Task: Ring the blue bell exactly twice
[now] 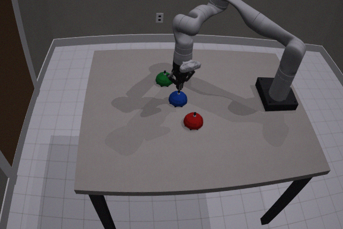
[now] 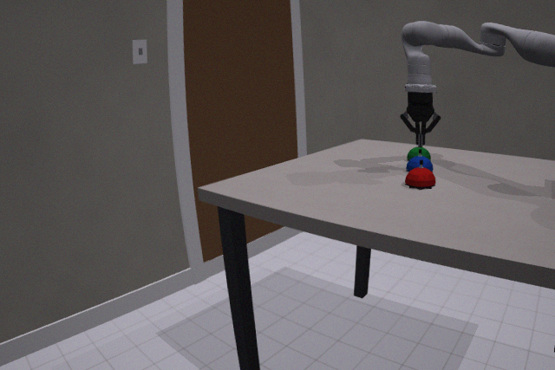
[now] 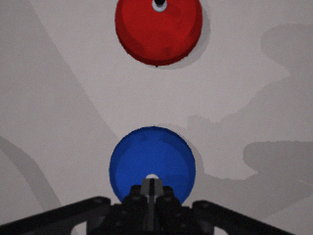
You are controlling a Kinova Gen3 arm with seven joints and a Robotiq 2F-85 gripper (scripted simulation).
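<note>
The blue bell lies 50 mm below my hand. Round my hand: red bell: 120 mm to the left, 70 mm behind, 50 mm below; green bell: 120 mm to the right, 70 mm ahead, 50 mm below.
</note>
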